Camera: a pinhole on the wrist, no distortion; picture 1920 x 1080 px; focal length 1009.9 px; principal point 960.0 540.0 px. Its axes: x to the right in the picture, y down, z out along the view. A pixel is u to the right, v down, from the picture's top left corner.
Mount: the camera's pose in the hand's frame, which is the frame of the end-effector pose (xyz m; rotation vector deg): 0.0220 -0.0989 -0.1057 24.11 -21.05 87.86
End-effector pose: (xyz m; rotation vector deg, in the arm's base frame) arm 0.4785 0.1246 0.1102 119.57 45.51 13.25
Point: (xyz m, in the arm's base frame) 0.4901 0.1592 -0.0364
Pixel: 1338.8 419.5
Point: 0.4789 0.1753 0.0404
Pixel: 1808.3 378.9
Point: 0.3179 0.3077 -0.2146
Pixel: 75.9 545.3
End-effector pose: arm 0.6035 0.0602 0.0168 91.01 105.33 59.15
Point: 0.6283 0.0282 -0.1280
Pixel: 1498.0 997.1
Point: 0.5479 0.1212 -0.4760
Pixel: 728.2 579.3
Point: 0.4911 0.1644 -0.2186
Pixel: 758.4 240.4
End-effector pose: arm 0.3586 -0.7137 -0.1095 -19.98 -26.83 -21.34
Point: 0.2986 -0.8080 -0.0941
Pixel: 1365.9 994.2
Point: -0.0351 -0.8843 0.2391
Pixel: 895.6 810.0
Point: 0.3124 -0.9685 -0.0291
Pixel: 310.1 262.0
